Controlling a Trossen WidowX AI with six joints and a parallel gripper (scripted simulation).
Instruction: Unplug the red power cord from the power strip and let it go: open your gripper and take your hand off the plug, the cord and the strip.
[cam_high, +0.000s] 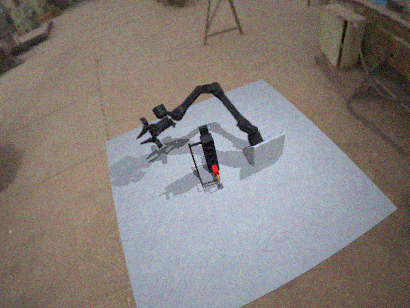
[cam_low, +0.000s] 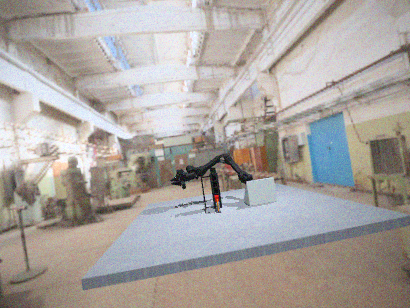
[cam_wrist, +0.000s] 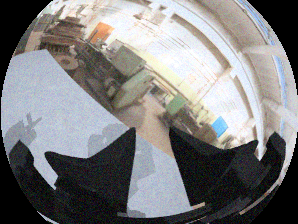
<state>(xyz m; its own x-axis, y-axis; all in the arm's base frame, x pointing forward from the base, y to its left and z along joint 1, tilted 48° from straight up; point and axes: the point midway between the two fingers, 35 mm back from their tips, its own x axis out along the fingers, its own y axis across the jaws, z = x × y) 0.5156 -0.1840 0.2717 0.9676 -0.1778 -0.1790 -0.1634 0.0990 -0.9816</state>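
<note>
Now: the red plug 30 cm to the left of my gripper tip, 28 cm behind it and 12 cm below it.
</note>
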